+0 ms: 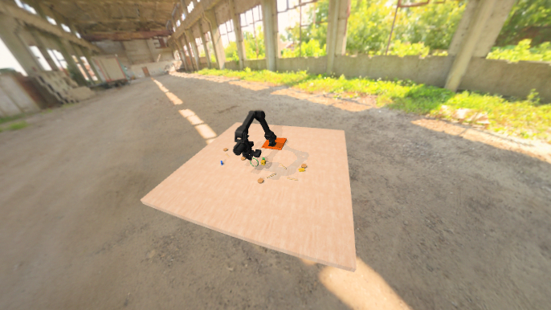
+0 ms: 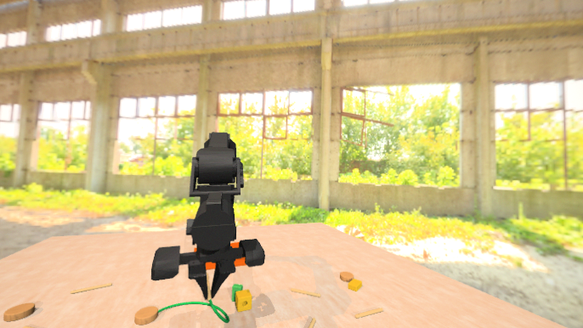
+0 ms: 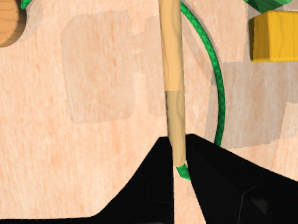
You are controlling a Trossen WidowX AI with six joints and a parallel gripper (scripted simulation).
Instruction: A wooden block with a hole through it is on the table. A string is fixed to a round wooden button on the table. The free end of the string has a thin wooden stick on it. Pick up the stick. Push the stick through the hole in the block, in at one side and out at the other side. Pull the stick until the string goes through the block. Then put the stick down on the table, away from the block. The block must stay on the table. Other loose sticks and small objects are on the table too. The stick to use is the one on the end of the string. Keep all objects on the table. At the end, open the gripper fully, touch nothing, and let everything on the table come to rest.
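Right now the small green block is 80 mm behind my gripper tip, 70 mm to the left of it and 40 mm below it. Round my gripper tip: small blue piece: 30 mm ahead, 260 mm to the right, 50 mm below; thin wooden stick: 10 mm behind.
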